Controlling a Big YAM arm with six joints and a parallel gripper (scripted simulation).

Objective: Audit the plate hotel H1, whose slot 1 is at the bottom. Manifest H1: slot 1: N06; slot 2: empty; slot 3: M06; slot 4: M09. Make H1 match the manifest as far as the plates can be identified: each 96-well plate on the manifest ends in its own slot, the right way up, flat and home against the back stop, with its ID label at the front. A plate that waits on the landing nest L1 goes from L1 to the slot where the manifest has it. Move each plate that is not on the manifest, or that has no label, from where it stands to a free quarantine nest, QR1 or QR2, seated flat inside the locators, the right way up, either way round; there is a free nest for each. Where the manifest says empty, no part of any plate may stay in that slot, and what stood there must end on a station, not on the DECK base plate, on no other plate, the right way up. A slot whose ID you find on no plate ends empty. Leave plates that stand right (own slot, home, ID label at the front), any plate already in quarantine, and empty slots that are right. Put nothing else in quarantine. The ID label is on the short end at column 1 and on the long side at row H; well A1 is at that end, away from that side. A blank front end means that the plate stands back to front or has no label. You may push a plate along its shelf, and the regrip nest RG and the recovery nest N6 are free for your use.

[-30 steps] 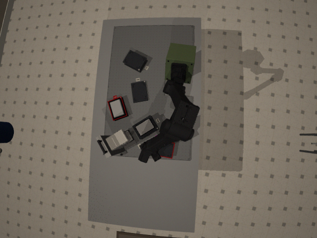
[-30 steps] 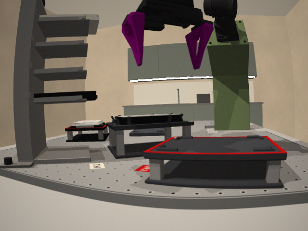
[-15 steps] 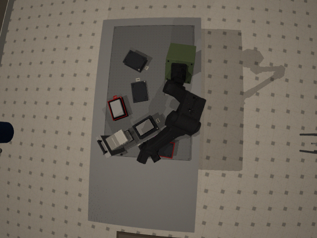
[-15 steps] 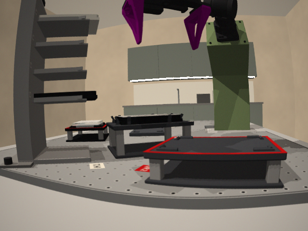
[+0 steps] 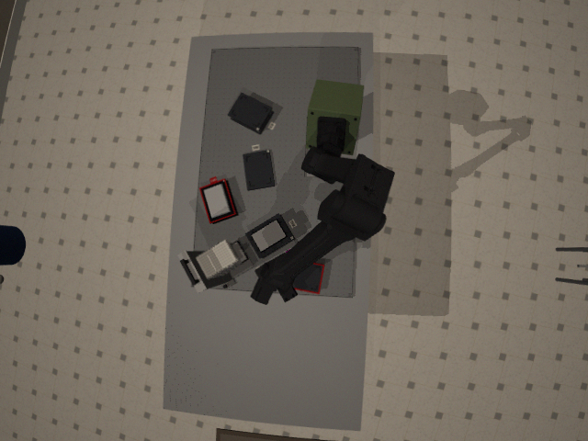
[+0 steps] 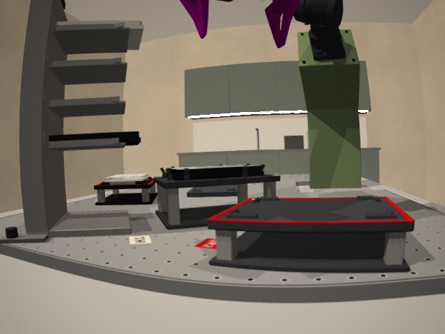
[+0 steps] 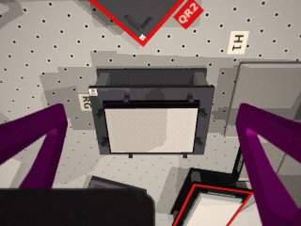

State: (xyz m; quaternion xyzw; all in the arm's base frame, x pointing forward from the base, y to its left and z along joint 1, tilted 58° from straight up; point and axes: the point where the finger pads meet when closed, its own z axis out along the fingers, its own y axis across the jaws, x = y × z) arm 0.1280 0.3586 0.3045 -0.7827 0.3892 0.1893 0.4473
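Right now the regrip nest RG is 80 mm ahead of my hand, 110 mm to the right of it and 170 mm below it. Also, from my hand: quarantine nest QR2: 70 mm behind, 40 mm to the left, 190 mm below; then white well plate: 220 mm ahead, 50 mm above; then A1 mark: 10 mm behind, 110 mm to the right, 170 mm below.
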